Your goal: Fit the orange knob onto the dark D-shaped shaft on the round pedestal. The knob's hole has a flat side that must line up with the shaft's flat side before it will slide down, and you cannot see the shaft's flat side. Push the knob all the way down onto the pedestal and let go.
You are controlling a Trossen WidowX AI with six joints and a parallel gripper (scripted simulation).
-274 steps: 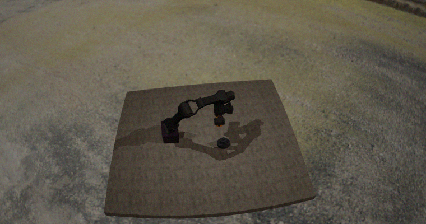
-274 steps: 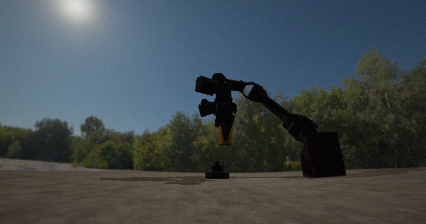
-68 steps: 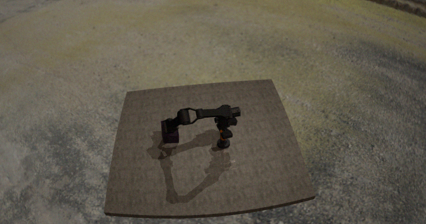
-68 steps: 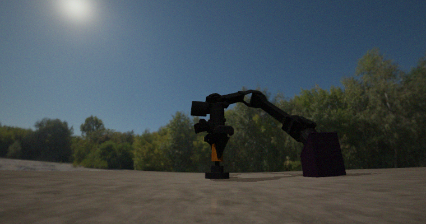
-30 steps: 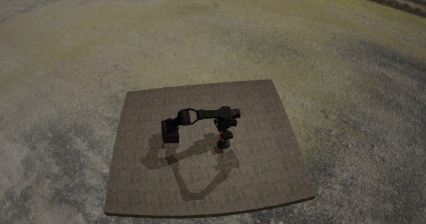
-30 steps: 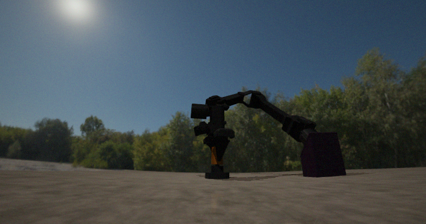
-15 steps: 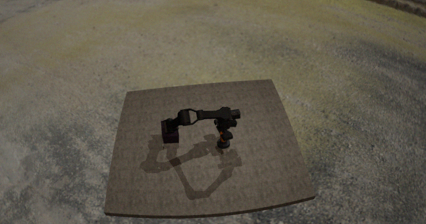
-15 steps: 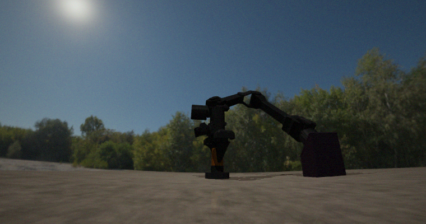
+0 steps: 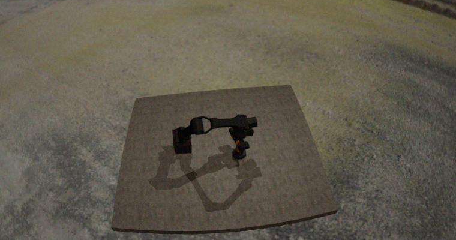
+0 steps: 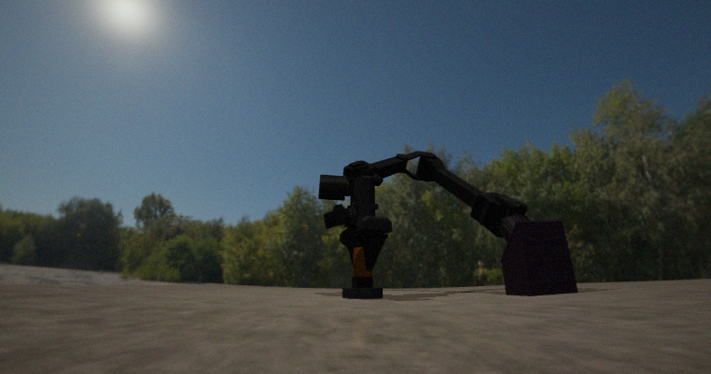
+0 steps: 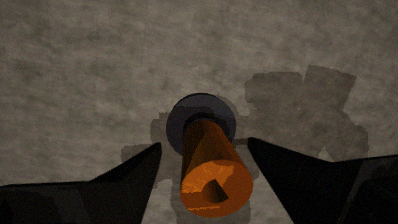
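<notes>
The orange knob is 20 mm above my gripper tip. The rest, counted from my gripper tip: dark round pedestal (20 mm below).
</notes>
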